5 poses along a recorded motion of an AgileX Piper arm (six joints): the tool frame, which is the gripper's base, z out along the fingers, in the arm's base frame.
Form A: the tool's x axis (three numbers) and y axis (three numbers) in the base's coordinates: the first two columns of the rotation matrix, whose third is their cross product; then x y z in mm.
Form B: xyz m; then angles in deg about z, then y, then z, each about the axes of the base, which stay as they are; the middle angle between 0 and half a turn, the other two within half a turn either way. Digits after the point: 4 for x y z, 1 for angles.
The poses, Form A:
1: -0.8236, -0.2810, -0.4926, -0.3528, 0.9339, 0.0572, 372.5, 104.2, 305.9
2: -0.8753, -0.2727, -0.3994, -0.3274, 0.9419, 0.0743, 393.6, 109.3, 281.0
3: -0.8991, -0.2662, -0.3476, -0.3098, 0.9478, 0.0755, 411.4, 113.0, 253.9
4: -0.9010, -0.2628, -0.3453, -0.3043, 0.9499, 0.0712, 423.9, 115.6, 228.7
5: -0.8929, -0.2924, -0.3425, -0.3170, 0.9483, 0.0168, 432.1, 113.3, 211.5
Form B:
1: 0.3725, 0.1042, 0.3059, 6.6, 150.3, 26.5
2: 0.3936, 0.1093, 0.2810, 10.5, 156.0, 28.8
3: 0.4114, 0.1130, 0.2539, 12.3, 159.2, 29.6
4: 0.4239, 0.1156, 0.2287, 11.6, 159.4, 28.7
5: 0.4321, 0.1133, 0.2115, 2.8, 159.9, 21.1
